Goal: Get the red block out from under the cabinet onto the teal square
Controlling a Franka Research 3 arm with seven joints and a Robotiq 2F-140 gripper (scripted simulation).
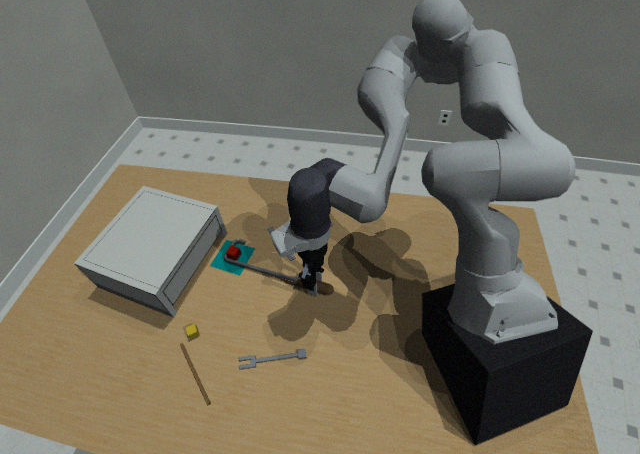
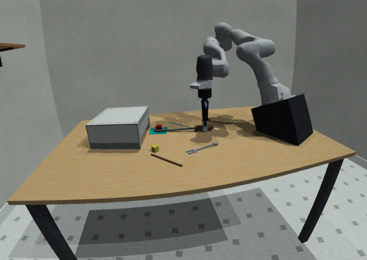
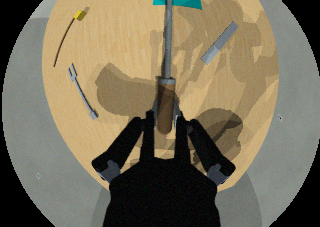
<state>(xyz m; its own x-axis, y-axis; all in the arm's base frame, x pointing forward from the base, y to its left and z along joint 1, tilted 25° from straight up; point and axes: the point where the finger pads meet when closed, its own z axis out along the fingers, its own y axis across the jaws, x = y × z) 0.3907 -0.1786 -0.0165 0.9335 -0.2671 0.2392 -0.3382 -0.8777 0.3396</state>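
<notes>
Now: hand 110 mm short of the grey hook tool, 80 mm to the left of it and 20 mm above it. From my hand the other things lie so: red block (250 mm ahead, 120 mm to the right, 20 mm below); grey forked tool (100 mm ahead, 200 mm to the left, 30 mm below); flat grey bar (110 mm ahead, 160 mm to the right, 40 mm below).
</notes>
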